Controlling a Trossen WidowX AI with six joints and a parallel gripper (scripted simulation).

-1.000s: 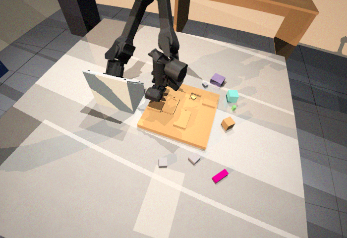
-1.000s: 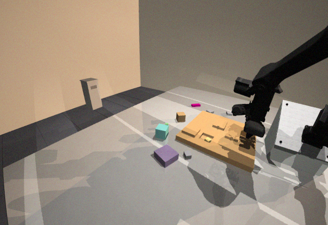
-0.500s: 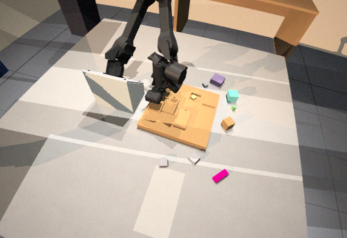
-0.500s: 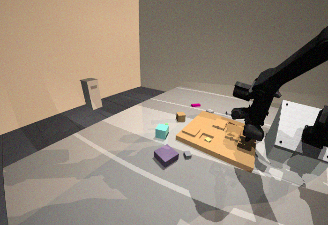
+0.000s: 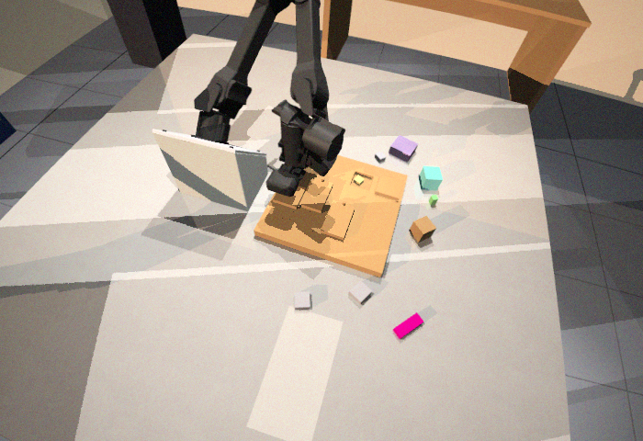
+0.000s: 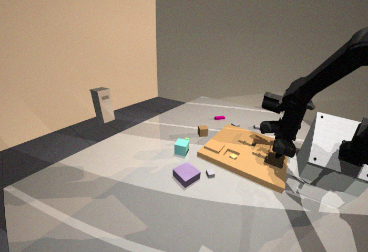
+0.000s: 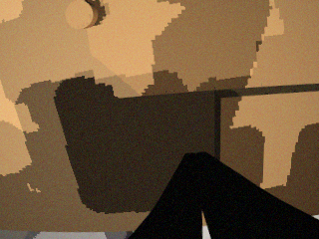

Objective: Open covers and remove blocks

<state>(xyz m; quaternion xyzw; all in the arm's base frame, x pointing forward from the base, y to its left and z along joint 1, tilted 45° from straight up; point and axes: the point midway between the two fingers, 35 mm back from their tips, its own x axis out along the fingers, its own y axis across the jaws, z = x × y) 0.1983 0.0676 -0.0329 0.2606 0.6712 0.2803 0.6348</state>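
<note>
Now: the puzzle board 11 cm ahead of my gripper tip and 2 cm to the left of it. From my gripper tip the other things lie so: grey tile 26 cm to the right, 12 cm ahead, 2 cm below; then brown cube 32 cm ahead, 1 cm to the right; then small grey cube 19 cm to the left, 17 cm ahead, 2 cm below.
</note>
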